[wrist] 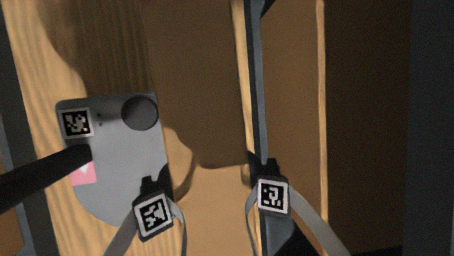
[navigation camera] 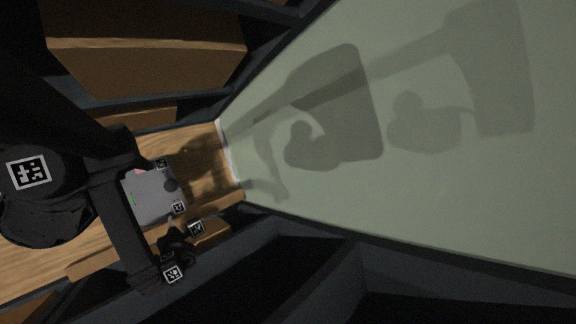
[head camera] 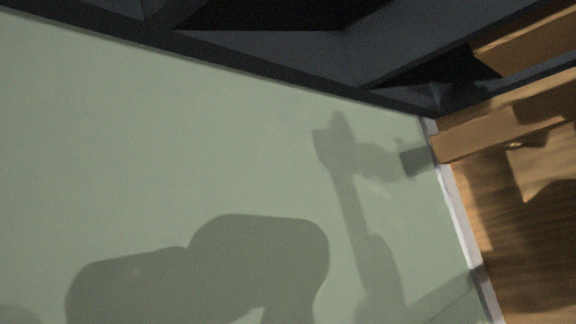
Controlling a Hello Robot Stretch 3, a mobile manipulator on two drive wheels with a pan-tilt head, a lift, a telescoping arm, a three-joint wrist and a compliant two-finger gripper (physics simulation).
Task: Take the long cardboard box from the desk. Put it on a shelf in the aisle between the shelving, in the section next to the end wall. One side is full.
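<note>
The long cardboard box (head camera: pixel 480 136) (navigation camera: pixel 225 202) (wrist: pixel 215 210) lies level along the aisle, parallel to the shelving, its far end close to the foot of the end wall (head camera: pixel 150 125) (navigation camera: pixel 450 200). My gripper (navigation camera: pixel 182 223) (wrist: pixel 211 172) is shut on it, one finger on each long side. In the wrist view the box runs up past the fingertips, partly in shadow. It is beside my grey base (navigation camera: pixel 150 200) (wrist: pixel 120 150). The shelving (head camera: pixel 250 67) (navigation camera: pixel 320 286) on the gripper's side shows dark, open compartments next to the end wall.
A large cardboard box (navigation camera: pixel 145 72) fills a shelf on the opposite side. Another cardboard box (head camera: pixel 530 55) (navigation camera: pixel 215 236) (wrist: pixel 292 100) stands in the shelving on the gripper's side. A blue-grey upright runs very close beside the held box. My arm (navigation camera: pixel 115 225) crosses over the base.
</note>
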